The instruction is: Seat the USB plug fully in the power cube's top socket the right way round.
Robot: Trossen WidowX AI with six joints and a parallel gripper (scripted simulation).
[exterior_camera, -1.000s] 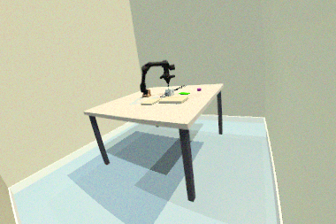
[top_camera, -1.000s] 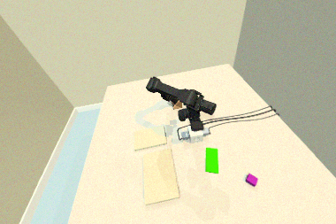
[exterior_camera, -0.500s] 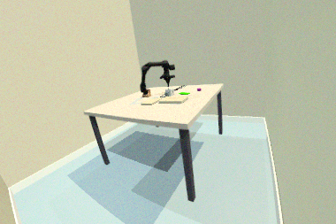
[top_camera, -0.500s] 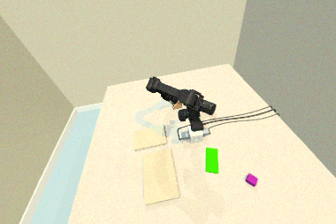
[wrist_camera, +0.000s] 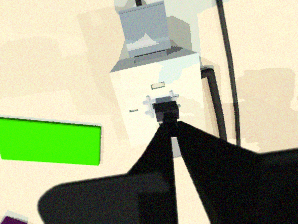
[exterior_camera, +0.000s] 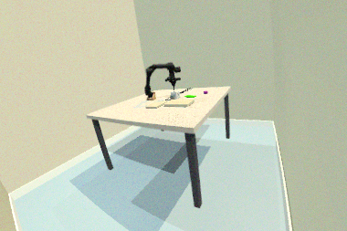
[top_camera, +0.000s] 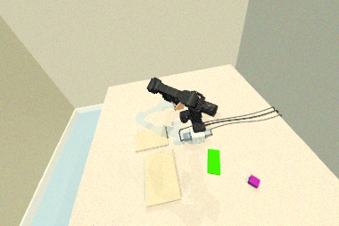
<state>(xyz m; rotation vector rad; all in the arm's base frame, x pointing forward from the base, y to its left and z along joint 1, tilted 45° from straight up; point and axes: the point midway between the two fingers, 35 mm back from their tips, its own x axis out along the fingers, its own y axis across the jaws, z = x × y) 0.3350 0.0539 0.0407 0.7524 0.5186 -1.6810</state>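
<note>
My gripper tip is 10 mm to the right of the USB socket and 60 mm above it. Round my gripper tip: green flat block: 170 mm ahead, 30 mm to the left, 130 mm below; then dark USB plug: 20 mm below; then magenta block: 330 mm ahead, 160 mm to the left, 120 mm below.
</note>
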